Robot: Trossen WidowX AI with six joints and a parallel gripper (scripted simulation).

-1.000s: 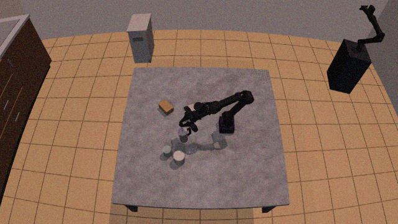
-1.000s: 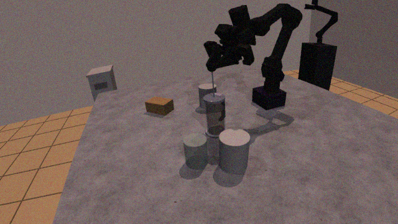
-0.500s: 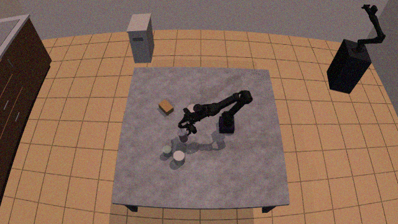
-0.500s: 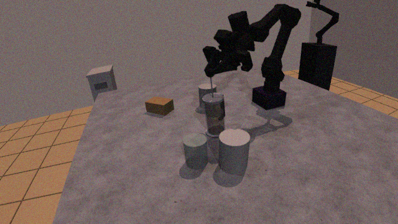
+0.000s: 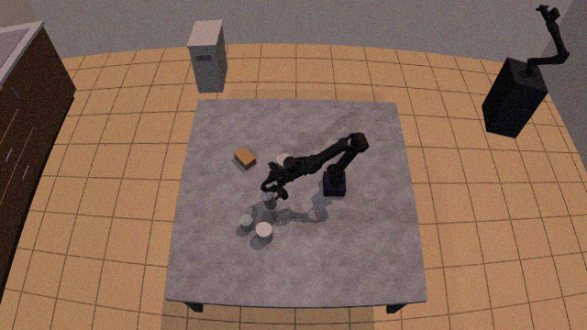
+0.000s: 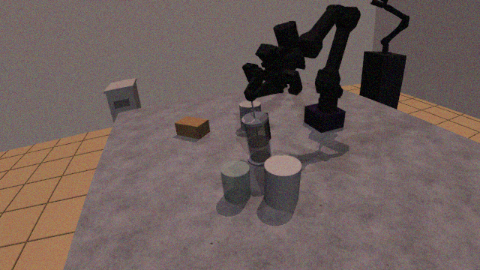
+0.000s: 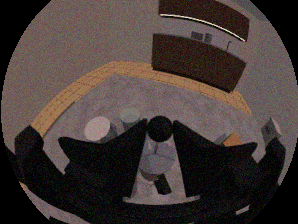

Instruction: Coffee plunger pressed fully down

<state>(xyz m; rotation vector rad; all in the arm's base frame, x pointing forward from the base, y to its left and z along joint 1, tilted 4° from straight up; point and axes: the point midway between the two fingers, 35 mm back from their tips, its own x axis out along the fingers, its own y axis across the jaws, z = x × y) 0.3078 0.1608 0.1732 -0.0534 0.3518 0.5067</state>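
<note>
The coffee press is 3 cm behind my gripper tip, 2 cm to the right of it and 10 cm below it. The rest, counted from my gripper tip: orange box 17 cm ahead, 26 cm to the right, 18 cm below; then pale green cup 6 cm ahead, 12 cm to the left, 16 cm below.
</note>
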